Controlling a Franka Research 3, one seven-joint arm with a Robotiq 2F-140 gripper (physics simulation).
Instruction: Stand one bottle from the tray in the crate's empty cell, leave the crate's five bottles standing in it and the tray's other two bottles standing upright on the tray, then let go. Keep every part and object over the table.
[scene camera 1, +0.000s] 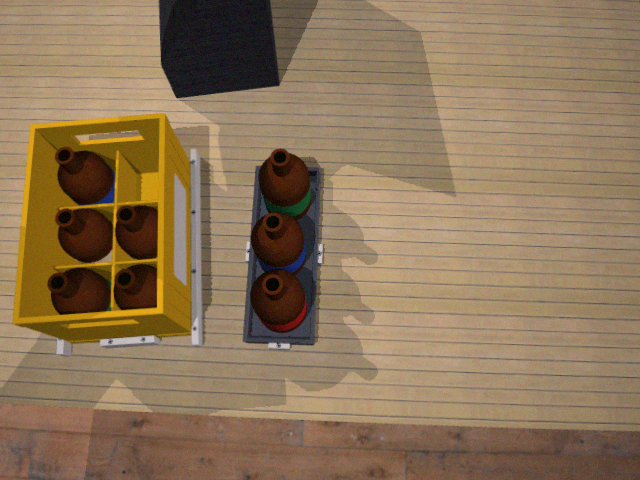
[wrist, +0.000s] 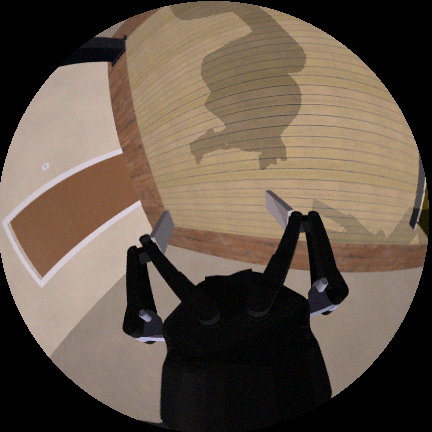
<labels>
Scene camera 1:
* red-banded bottle: 277, 296
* white rail: 195, 202
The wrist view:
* my gripper: 217, 208
</labels>
